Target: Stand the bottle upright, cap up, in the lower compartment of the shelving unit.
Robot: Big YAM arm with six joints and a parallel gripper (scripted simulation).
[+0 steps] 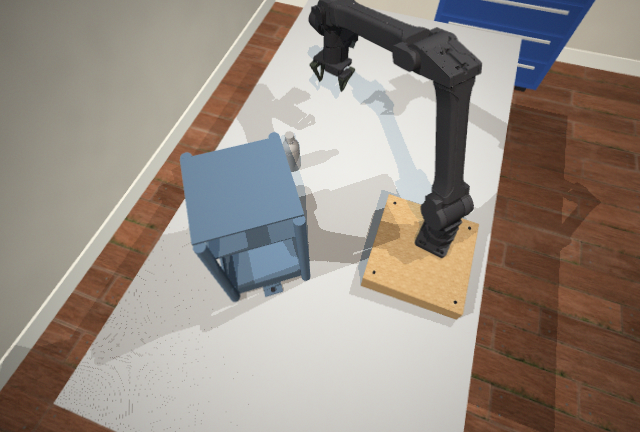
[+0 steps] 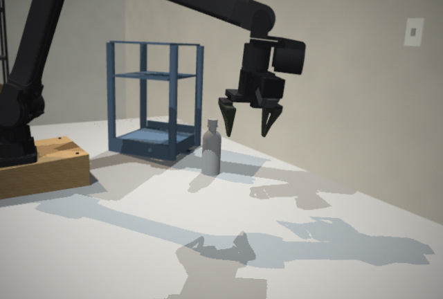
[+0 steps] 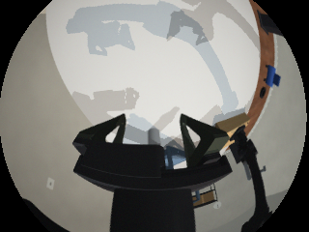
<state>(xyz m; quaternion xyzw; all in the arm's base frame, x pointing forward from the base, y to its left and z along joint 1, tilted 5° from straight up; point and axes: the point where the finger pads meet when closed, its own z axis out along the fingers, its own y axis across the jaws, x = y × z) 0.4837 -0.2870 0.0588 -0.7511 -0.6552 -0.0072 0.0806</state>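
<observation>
The grey bottle is 230 mm to the left of my hand, 70 mm below it and 20 mm ahead of it. Round my hand: blue shelving unit 530 mm to the left, 50 mm behind, 10 mm above.
</observation>
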